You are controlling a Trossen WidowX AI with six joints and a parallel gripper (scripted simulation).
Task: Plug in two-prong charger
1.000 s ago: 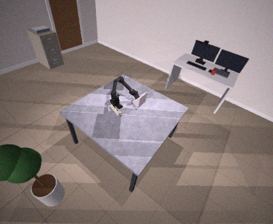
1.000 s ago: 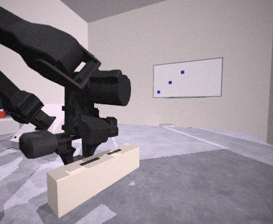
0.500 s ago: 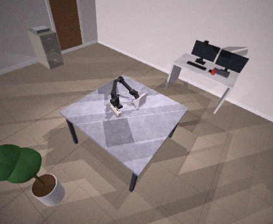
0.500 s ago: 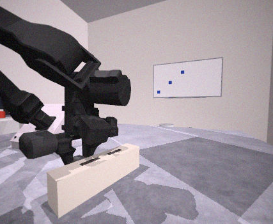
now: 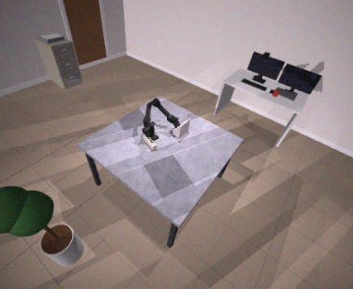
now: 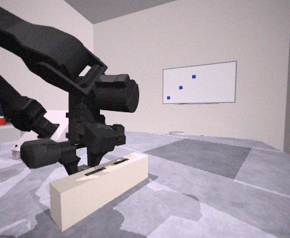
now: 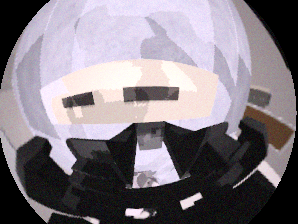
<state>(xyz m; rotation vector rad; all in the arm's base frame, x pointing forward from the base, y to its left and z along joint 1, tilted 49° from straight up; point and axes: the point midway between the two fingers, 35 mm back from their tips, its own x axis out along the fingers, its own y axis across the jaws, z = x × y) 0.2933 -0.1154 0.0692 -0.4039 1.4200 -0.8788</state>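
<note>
The two-prong charger lies 2 cm ahead of my gripper tip and 1 cm above it.
</note>
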